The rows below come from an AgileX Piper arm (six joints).
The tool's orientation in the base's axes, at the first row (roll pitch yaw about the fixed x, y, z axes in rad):
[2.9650 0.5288 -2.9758]
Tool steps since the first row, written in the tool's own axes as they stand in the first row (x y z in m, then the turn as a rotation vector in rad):
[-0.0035 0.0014 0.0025 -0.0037 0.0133 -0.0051]
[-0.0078 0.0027 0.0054 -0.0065 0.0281 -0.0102]
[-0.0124 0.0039 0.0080 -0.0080 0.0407 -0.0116]
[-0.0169 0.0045 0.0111 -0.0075 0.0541 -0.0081]
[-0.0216 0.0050 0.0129 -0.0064 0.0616 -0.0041]
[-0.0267 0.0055 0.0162 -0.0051 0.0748 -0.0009]
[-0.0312 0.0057 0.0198 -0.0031 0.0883 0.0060]
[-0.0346 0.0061 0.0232 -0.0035 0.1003 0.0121]
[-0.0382 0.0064 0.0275 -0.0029 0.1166 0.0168]
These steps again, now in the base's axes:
[0.0038 0.0025 -0.0001 -0.0025 0.0119 0.0082]
[0.0085 0.0051 -0.0002 -0.0062 0.0252 0.0162]
[0.0133 0.0075 0.0000 -0.0087 0.0371 0.0201]
[0.0184 0.0095 -0.0002 -0.0109 0.0507 0.0189]
[0.0231 0.0112 0.0007 -0.0118 0.0588 0.0161]
[0.0288 0.0132 0.0005 -0.0148 0.0720 0.0147]
[0.0343 0.0150 -0.0002 -0.0167 0.0864 0.0099]
[0.0386 0.0167 -0.0013 -0.0165 0.0995 0.0067]
[0.0436 0.0186 -0.0031 -0.0189 0.1162 0.0049]

